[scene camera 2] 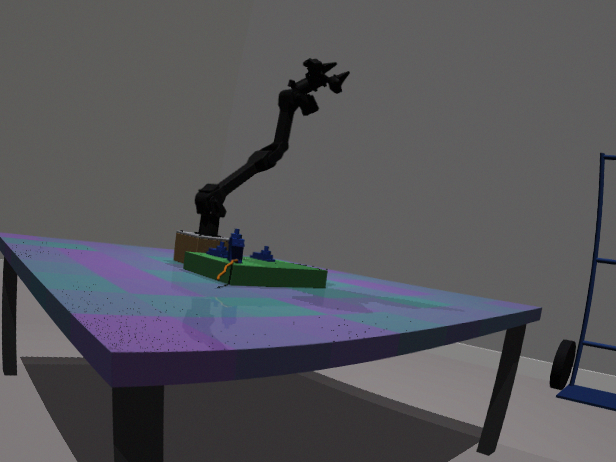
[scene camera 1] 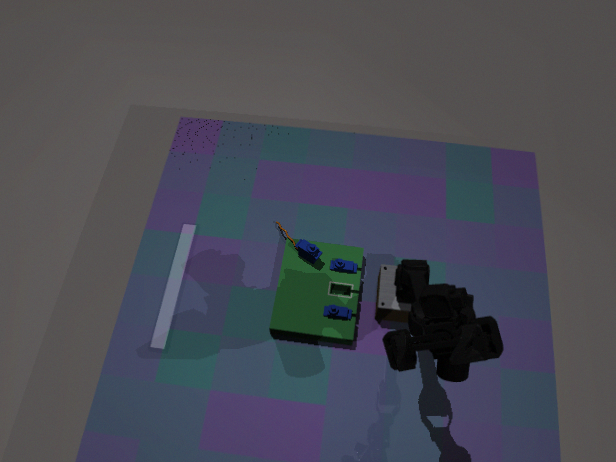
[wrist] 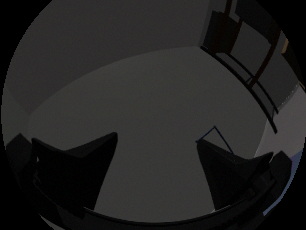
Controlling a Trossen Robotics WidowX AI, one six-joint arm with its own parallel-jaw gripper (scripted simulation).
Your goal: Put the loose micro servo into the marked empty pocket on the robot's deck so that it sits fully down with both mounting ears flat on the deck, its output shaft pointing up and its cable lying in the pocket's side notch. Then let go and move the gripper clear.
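A green deck is there for me to see. My gripper is open and holds nothing, and I see it in scene camera 2 as well as in the wrist view too.
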